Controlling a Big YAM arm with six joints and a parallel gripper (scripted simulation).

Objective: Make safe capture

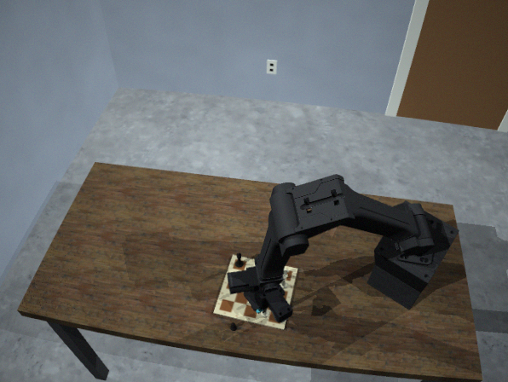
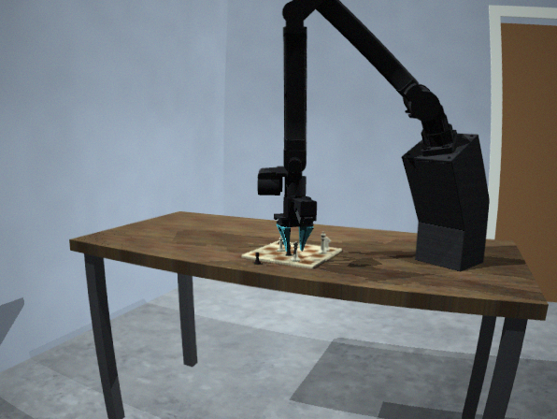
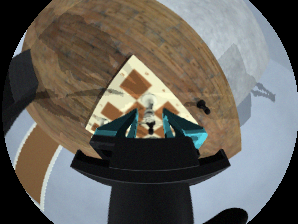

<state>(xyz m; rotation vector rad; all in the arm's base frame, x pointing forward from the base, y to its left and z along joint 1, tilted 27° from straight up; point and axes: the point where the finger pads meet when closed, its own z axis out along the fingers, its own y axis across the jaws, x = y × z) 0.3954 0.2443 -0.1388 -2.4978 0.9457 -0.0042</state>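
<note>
Right now the chessboard is 4 cm ahead of my hand, 6 cm to the right of it and 3 cm below it. Also, from my hand: tall black piece (13 cm ahead, 14 cm to the right); then tall white piece (3 cm behind, 11 cm to the right).
</note>
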